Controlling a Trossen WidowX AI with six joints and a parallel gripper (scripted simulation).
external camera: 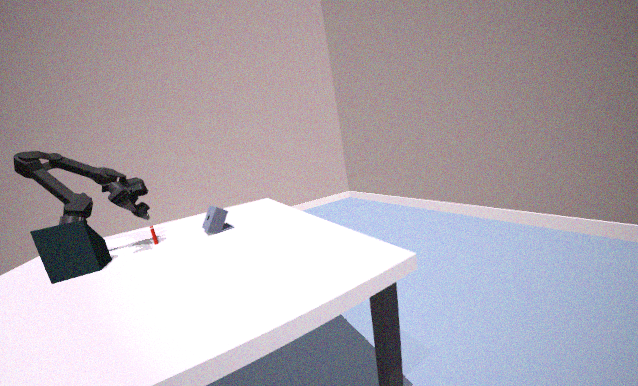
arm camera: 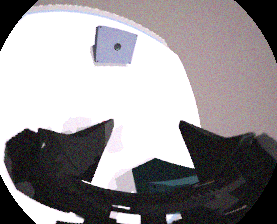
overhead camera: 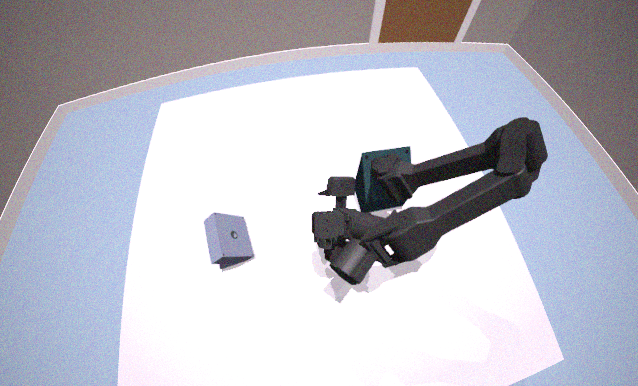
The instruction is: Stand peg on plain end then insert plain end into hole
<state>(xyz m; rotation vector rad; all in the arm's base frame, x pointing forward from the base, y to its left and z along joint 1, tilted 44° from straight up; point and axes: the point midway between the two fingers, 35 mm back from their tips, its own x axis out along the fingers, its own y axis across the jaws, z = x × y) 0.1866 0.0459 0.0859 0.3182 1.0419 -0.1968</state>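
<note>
Right now the red peg is 80 mm below my gripper tip, 40 mm to the left of it and 10 mm ahead of it. From my gripper tip the other things lie so: grey sloped panel 260 mm ahead, 90 mm below, 20 mm to the right.
</note>
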